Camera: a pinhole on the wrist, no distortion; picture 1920 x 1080 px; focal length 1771.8 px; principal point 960.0 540.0 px. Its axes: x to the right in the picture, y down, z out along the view. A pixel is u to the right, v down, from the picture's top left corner.
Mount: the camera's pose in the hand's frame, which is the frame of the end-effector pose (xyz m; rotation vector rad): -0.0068 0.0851 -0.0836 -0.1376 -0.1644 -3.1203
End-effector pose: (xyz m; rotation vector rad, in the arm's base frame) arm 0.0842 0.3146 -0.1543 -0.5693 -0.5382 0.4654
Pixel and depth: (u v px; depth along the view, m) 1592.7 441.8 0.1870
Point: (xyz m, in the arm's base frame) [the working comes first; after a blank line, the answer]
In the camera's frame: 0.0668 -0.0104 0.1870

-0.0522 0.4091 -0.1679
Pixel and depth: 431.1 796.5 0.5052
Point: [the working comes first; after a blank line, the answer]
In the camera's frame: -0.1508 0.0731 0.5052

-0.0318 0.6229 0.1630
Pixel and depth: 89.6 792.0 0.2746
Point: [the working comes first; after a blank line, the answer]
In the camera's frame: -0.1349 0.0391 0.2746

0.0739 0.5230 -0.0199
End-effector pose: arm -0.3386 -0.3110 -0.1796 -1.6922 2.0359 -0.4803
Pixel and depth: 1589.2 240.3 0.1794
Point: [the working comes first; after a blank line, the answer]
In the camera's frame: 0.0637 -0.0303 0.1794

-0.3884 -0.2300 -0.3252
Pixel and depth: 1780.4 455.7 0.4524
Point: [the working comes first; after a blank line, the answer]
In the camera's frame: 0.2095 -0.0215 0.4524

-0.2314 -0.1024 -0.5596
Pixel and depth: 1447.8 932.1 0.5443
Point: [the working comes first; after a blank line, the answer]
In the camera's frame: 0.1499 0.1205 0.5443

-0.0790 -0.1940 -0.5826
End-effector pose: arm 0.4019 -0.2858 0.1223 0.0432 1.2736 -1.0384
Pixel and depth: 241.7 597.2 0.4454
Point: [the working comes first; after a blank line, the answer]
In the camera's frame: -0.1806 0.0144 0.4454

0.7235 -0.5357 0.0169
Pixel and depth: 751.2 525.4 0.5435
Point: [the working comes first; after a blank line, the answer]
In the camera's frame: -0.0640 -0.0045 0.5435

0.8292 -0.5123 0.1257
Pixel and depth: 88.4 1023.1 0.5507
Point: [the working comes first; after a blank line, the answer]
In the camera's frame: -0.2709 0.1502 0.5507

0.7193 -0.7288 0.0372
